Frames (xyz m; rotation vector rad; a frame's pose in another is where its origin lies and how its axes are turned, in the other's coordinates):
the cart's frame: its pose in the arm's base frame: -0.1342 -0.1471 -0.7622 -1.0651 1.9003 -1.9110
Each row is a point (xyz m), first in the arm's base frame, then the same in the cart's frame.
Working: the arm's base frame: its pose in the cart's frame: 0.0556 -0.7776 -0.1135 1.0651 -1.9003 1.9110

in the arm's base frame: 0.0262 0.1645 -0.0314
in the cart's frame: -0.0772 -0.7766 -0.2189
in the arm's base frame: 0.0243 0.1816 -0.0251
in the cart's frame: -0.0847 -0.7840 -0.2338
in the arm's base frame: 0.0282 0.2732 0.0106
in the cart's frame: -0.1341 -0.8301 -0.3053
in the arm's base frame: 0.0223 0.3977 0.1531
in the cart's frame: -0.1634 -0.9776 -0.4203
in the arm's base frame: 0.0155 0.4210 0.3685
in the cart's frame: -0.1046 -1.1810 -0.4669
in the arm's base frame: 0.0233 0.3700 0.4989
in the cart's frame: -0.0361 -1.2999 -0.4378
